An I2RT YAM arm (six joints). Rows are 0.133 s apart.
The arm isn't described. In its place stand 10 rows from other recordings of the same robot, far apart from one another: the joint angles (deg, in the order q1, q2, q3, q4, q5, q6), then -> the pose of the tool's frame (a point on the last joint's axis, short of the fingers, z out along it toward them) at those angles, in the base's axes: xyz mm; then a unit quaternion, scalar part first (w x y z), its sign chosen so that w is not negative.
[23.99 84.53 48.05 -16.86 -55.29 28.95] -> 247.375, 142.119, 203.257, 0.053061, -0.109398, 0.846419, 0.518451
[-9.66 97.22 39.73 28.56 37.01 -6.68] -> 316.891, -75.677, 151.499, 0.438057, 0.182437, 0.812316, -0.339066
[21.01 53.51 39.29 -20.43 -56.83 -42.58] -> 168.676, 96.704, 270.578, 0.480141, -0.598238, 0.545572, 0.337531
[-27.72 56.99 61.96 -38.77 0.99 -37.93] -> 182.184, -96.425, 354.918, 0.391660, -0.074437, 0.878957, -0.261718
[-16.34 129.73 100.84 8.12 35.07 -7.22] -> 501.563, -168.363, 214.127, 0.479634, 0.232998, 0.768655, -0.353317
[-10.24 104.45 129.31 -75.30 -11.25 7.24] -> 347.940, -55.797, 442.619, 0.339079, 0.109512, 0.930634, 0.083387
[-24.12 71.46 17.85 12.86 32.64 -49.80] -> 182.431, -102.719, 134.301, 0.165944, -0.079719, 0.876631, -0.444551
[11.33 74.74 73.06 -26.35 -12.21 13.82] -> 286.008, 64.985, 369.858, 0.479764, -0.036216, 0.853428, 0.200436
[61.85 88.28 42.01 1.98 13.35 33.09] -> 149.987, 262.890, 165.960, 0.339703, -0.183570, 0.897782, 0.211876
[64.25 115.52 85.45 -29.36 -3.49 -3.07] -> 185.526, 389.625, 186.601, 0.211879, -0.541091, 0.798077, 0.159378
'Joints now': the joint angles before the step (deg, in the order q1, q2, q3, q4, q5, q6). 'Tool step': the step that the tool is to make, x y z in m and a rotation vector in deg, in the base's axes. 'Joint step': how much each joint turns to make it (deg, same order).
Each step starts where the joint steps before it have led.
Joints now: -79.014 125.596 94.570 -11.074 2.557 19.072
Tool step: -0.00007 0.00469 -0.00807 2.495 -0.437 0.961
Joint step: 0.001 -0.001 -1.137 -1.230 -1.319 0.000
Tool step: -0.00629 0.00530 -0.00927 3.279 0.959 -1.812
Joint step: -0.527 0.001 -1.141 -2.281 1.129 0.697
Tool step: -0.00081 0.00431 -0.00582 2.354 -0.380 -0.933
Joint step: -0.001 -0.001 -0.712 -1.586 0.006 1.230
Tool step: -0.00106 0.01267 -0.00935 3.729 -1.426 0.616
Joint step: 0.001 -1.136 -3.156 -1.408 -2.016 0.799
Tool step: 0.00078 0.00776 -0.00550 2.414 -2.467 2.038
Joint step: -0.001 -0.615 -1.848 -0.694 -3.516 -0.001
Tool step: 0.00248 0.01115 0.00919 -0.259 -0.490 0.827
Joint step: 0.527 -2.987 -2.632 -0.009 -0.527 -0.001
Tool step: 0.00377 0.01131 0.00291 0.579 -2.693 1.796
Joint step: 0.522 -2.292 -2.902 0.616 -2.988 0.528
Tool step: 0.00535 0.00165 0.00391 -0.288 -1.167 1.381
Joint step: 0.621 -0.527 -0.006 0.000 -1.323 0.000
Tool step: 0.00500 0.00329 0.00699 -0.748 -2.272 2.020
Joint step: 0.527 -1.225 -0.529 0.522 -2.543 0.000
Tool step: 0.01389 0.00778 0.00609 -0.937 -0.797 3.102
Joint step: 1.927 -1.501 -1.054 0.533 -1.150 -0.615
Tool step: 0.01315 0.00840 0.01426 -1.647 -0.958 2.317
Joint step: 1.935 -2.364 -0.521 0.000 -0.615 0.000
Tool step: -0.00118 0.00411 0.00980 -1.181 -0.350 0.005
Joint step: 0.005 -1.847 -0.616 0.000 0.000 0.000
